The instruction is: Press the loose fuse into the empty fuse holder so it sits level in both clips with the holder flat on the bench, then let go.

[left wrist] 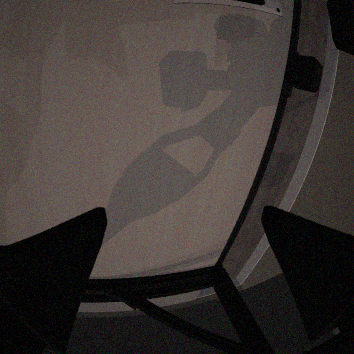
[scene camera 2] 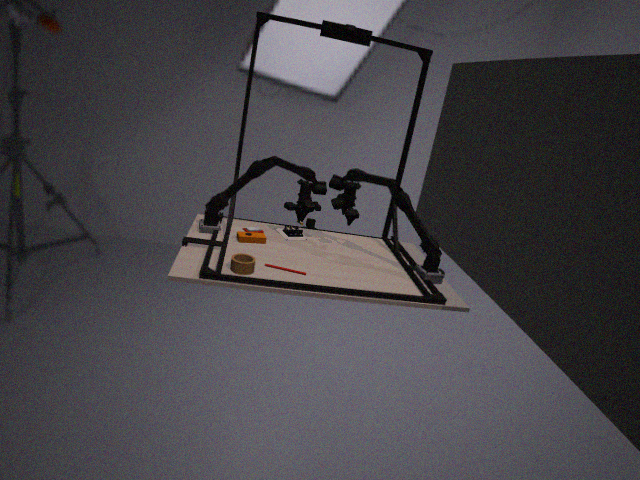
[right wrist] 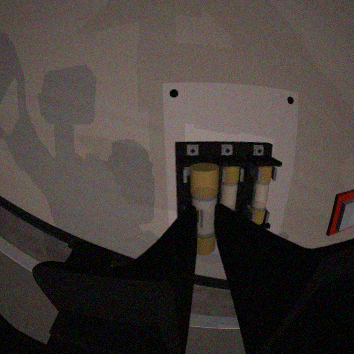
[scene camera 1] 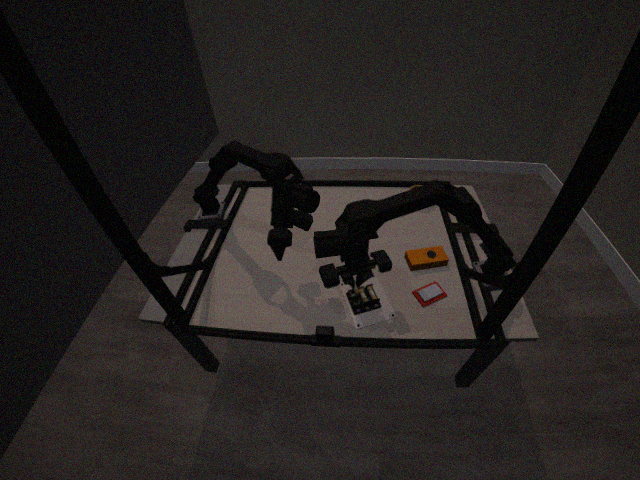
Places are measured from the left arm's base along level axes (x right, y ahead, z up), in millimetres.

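Where they show: left gripper, fingertip midpoint: (left wrist: 186, 215) (scene camera 2: 345, 220) (scene camera 1: 280, 252); right gripper, fingertip midpoint: (scene camera 2: 300, 222) (right wrist: 203, 211) (scene camera 1: 354, 287); left arm's base, link origin: (scene camera 2: 429, 269) (scene camera 1: 211, 210); right arm's base, link origin: (scene camera 2: 210, 223) (scene camera 1: 492, 271).
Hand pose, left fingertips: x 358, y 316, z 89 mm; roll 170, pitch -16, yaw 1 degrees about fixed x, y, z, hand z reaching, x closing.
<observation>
Things, the pixels of their top centre, and the offset from my left fingertips.
- loose fuse, top centre: (right wrist: 205, 219) dy +204, dx +99, dz -59 mm
- orange box, top centre: (scene camera 1: 427, 254) (scene camera 2: 251, 233) dy +465, dx -26, dz -103 mm
- flat red-and-grey item, top centre: (scene camera 1: 430, 291) (scene camera 2: 253, 228) dy +436, dx +107, dz -123 mm
- brown ring, top centre: (scene camera 2: 243, 258) dy +542, dx -352, dz -86 mm
- red rod, top centre: (scene camera 2: 285, 268) dy +360, dx -333, dz -130 mm
The fuse holder (scene camera 1: 365, 308) (scene camera 2: 293, 234) (right wrist: 210, 149) is a black three-slot block on a white plate (scene camera 1: 386, 308) (right wrist: 230, 115) lying on the bench. Two fuses (right wrist: 229, 194) (right wrist: 261, 192) sit in its middle and right slots in the right wrist view. My right gripper (scene camera 1: 356, 281) (scene camera 2: 301, 220) (right wrist: 203, 211) is shut on the loose fuse (right wrist: 205, 182), a white tube with brass caps, seen over the left slot; the fuse and fingers hide most of that slot, and whether it touches the clips cannot be told. My left gripper (scene camera 1: 279, 258) (scene camera 2: 351, 223) (left wrist: 186, 215) is open, empty, above the bench.
An orange box (scene camera 1: 419, 261) (scene camera 2: 253, 238) and a flat red-and-grey item (scene camera 1: 430, 293) (right wrist: 338, 212) lie beside the plate. A brown ring (scene camera 2: 242, 271) and a red rod (scene camera 2: 285, 269) lie near the front edge in scene camera 2. A black frame surrounds the bench.
</observation>
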